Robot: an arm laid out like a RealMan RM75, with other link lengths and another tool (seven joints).
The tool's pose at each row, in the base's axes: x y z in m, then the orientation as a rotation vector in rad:
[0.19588, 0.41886, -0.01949, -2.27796, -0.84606, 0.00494]
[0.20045, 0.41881, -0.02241, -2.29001, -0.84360, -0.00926]
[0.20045, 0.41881, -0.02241, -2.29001, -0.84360, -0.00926]
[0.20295, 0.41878, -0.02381, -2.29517, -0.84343, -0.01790]
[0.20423, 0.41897, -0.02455, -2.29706, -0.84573, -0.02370]
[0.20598, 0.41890, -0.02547, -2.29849, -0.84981, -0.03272]
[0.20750, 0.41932, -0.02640, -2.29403, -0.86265, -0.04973]
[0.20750, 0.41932, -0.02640, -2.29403, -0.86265, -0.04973]
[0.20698, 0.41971, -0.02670, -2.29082, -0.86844, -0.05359]
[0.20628, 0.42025, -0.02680, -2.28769, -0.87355, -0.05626]
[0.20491, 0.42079, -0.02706, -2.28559, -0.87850, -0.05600]
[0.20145, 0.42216, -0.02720, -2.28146, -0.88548, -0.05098]
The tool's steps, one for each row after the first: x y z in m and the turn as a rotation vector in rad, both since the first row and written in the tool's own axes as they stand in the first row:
[0.00291, 0.00443, 0.00113, -0.01397, 0.00762, 0.00090]
[0.00291, 0.00443, 0.00113, -0.01397, 0.00762, 0.00090]
[0.00455, 0.00674, 0.00159, -0.02083, 0.01226, 0.00000]
[0.00550, 0.00782, 0.00197, -0.02459, 0.01489, -0.00263]
[0.00663, 0.00943, 0.00222, -0.02920, 0.01914, -0.00743]
[0.00786, 0.01064, 0.00283, -0.03269, 0.02702, -0.02176]
[0.00786, 0.01064, 0.00283, -0.03269, 0.02702, -0.02176]
[0.00761, 0.01031, 0.00342, -0.03221, 0.02831, -0.02751]
[0.00735, 0.00968, 0.00399, -0.03133, 0.02901, -0.03246]
[0.00652, 0.00876, 0.00483, -0.03058, 0.02756, -0.03626]
[0.00455, 0.00612, 0.00657, -0.02724, 0.02268, -0.04068]

